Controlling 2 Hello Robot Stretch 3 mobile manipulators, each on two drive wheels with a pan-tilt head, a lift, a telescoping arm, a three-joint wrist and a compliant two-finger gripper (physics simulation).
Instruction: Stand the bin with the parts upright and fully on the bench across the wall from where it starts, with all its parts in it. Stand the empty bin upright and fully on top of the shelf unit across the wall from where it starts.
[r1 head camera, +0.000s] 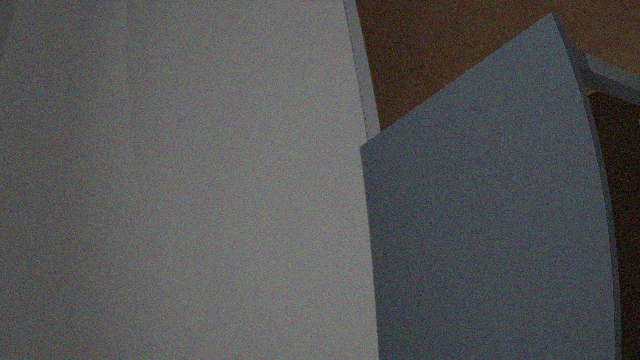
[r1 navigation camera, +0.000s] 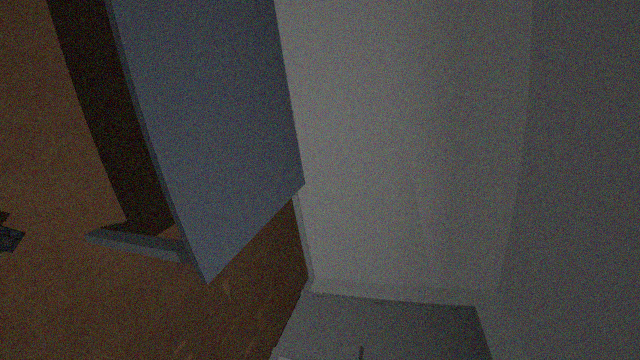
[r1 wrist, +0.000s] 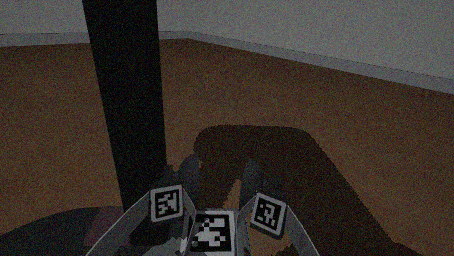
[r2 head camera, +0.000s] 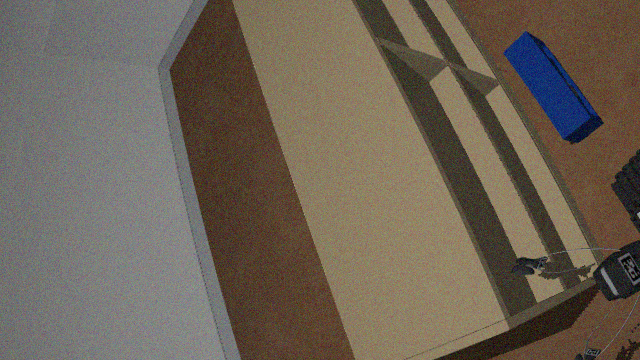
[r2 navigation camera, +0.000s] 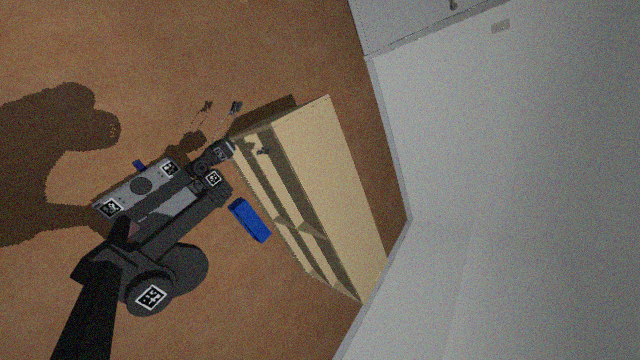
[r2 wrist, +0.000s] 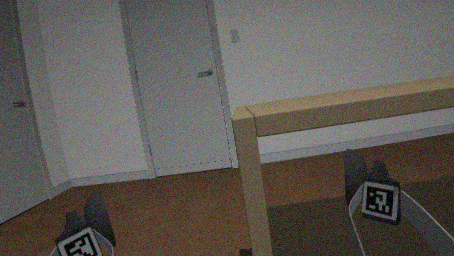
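A light wooden shelf unit (r2 head camera: 350, 150) (r2 navigation camera: 325, 175) (r2 wrist: 350, 105) stands near a wall. A blue box (r2 head camera: 552, 87) (r2 navigation camera: 250, 220) lies on the floor beside its open side; I cannot tell whether it is a bin. The blue-grey bench top (r1 head camera: 485, 200) (r1 navigation camera: 215, 135) shows beside a wall. The r2 gripper (r2 head camera: 560, 309) (r2 navigation camera: 249, 128) (r2 wrist: 227, 196) is wide open at the shelf unit's near corner, with nothing between its fingers. The r1 gripper (r1 wrist: 220, 175) is partly open and empty, over the floor beside its own mast. The parts are not visible.
The r2 base (r2 navigation camera: 141, 186) is on the floor on the open side of the shelf unit, close to the blue box. The r1 mast (r1 wrist: 130, 100) rises left of its gripper. Grey doors (r2 wrist: 175, 100) (r1 navigation camera: 390, 320) are set in the walls. A strip of floor separates shelf unit and wall.
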